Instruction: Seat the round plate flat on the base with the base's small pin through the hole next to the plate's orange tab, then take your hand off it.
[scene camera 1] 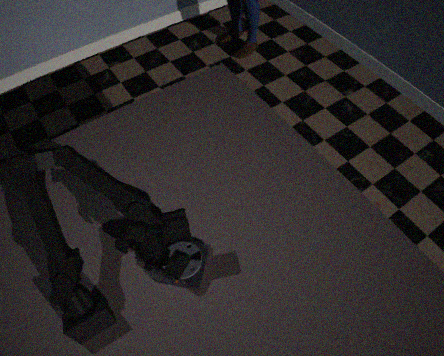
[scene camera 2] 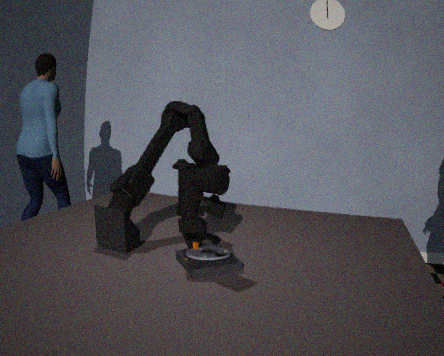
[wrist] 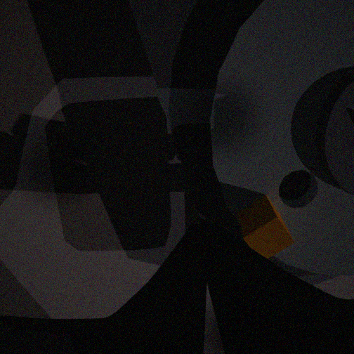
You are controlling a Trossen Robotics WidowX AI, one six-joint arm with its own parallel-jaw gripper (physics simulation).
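Pixels of known places: gripper, fingertip midpoint: (scene camera 1: 157,264) (scene camera 2: 190,248); arm's base at its link origin: (scene camera 1: 82,312) (scene camera 2: 115,216).
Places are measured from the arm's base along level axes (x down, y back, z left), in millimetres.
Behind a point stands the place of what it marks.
The round grey plate (scene camera 1: 197,261) {x 44, y -303, z 1 mm} (scene camera 2: 201,258) {x 46, y -280, z -23 mm} (wrist: 250,155) lies on the dark square base (scene camera 2: 220,271) {x 77, y -321, z -7 mm} and looks about level in scene camera 2. Its orange tab (scene camera 2: 195,245) {x 45, y -229, z 40 mm} (wrist: 268,231) stands up at the rim on the arm's side. The dark hole (wrist: 298,188) beside the tab shows in the wrist view; I cannot make out the pin in it. My gripper (scene camera 2: 190,242) {x 62, y -208, z 53 mm} (wrist: 202,234) is shut and empty, low beside the tab and the plate's rim; whether it touches them is unclear. In scene camera 1 the arm hides the fingertips and tab.
A small orange mark (scene camera 1: 176,281) {x 61, y -232, z -15 mm} (scene camera 2: 186,259) {x 62, y -235, z -15 mm} is on the base's corner. The arm's own mount (scene camera 2: 111,229) {x 25, y -13, z -35 mm} stands on the table (scene camera 2: 300,300) {x 86, y -524, z -53 mm} to the left in scene camera 2. A person (scene camera 2: 38,117) stands behind the table. Shadows fall around the base.
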